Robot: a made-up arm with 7 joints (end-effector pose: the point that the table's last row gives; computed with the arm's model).
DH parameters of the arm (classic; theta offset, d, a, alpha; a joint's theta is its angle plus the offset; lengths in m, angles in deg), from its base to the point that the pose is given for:
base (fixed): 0 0.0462 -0.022 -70
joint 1: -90 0.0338 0.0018 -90
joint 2: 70 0.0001 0.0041 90
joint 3: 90 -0.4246 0.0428 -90
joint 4: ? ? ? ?
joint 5: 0 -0.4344 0.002 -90
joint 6: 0 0.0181 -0.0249 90
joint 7: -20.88 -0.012 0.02 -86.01
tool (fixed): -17.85 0.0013 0 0
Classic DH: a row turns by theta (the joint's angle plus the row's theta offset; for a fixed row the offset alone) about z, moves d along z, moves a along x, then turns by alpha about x.
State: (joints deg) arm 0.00 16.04 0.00 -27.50 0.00 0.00 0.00
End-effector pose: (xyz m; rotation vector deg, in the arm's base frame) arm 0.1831 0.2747 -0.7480 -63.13 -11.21 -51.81
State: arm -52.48 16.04 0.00 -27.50 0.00 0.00 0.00
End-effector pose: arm 0.7694 0.1067 -0.2864 -39.47 -42.48 -93.26
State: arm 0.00 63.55 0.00 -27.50 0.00 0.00 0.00
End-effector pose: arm 0.1831 0.7911 -0.3063 -18.89 10.09 -49.37
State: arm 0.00 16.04 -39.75 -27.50 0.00 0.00 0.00
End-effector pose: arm 0.1454 0.1454 -0.7852 -72.67 20.26 -78.71
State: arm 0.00 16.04 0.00 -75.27 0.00 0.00 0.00
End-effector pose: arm 0.4400 0.2036 -0.5006 -41.10 -42.14 -87.32
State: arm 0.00 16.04 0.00 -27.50 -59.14 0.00 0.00
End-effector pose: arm 0.1940 0.2705 -0.7433 -47.08 42.37 -84.28
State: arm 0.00 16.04 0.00 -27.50 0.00 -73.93 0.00
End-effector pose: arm 0.1955 0.2720 -0.7384 -24.98 -59.04 -104.47
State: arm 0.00 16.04 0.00 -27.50 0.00 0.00 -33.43
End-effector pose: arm 0.1774 0.2663 -0.7535 -55.63 18.69 -71.36
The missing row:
joint 4: 0 0.0029 -0.0457 90
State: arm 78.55 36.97 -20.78 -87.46 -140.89 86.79 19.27
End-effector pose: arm -0.4237 0.1831 -0.4504 47.19 88.53 -70.84
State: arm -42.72 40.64 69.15 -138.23 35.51 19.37 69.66
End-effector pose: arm 0.0685 0.3810 0.2678 -2.13 113.76 87.04
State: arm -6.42 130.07 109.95 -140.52 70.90 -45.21 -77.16
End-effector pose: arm -0.1835 -0.1122 0.3736 -118.42 22.75 29.05
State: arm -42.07 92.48 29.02 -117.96 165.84 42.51 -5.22
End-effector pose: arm 0.1915 0.1940 0.4954 99.67 34.64 129.39
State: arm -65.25 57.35 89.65 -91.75 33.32 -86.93 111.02
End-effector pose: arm 0.0208 0.6938 0.2327 -59.95 7.69 76.12
